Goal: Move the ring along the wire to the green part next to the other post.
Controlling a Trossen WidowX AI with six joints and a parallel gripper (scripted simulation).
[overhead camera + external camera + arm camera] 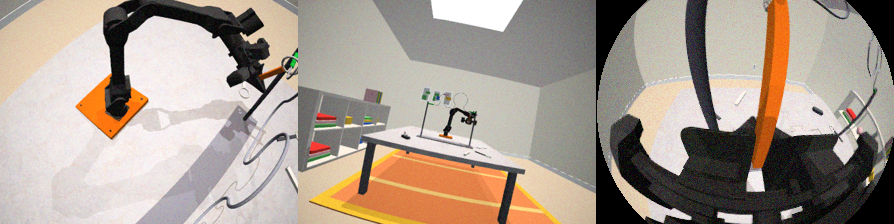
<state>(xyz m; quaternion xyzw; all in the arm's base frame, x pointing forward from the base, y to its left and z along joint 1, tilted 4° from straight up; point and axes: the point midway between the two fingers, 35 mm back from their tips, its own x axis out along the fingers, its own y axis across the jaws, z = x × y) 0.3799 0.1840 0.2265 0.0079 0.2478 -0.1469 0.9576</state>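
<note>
The ring tool with orange handle is 90 mm above my gripper tip. Also, from my gripper tip: ring tool (30 mm behind, 220 mm to the left, 250 mm below); white block (350 mm ahead, 70 mm to the right, 250 mm below).
</note>
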